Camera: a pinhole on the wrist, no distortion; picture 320 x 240 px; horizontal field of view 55.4 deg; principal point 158.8 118.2 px. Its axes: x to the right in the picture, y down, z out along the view. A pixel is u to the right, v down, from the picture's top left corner.
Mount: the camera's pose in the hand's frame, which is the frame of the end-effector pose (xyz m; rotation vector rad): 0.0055 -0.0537 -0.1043 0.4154 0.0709 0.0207
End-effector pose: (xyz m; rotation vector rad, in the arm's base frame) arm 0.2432 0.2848 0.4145 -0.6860 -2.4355 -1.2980
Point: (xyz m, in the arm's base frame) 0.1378 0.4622 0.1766
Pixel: 152.7 181.1
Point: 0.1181 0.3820 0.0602
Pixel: 108.7 90.6
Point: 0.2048 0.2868 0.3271
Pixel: 109.9 195.5
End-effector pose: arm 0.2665 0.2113 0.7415 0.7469 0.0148 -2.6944
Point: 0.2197 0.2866 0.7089
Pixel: 210.1 132.9
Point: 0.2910 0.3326 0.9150
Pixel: outside the picture
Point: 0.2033 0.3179 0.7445
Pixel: 155.9 97.2
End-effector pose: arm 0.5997 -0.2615 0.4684 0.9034 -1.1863 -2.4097
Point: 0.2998 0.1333 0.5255
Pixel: 133.1 170.8
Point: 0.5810 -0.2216 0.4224
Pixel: 154.7 231.5
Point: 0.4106 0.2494 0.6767
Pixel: 28.7 205.4
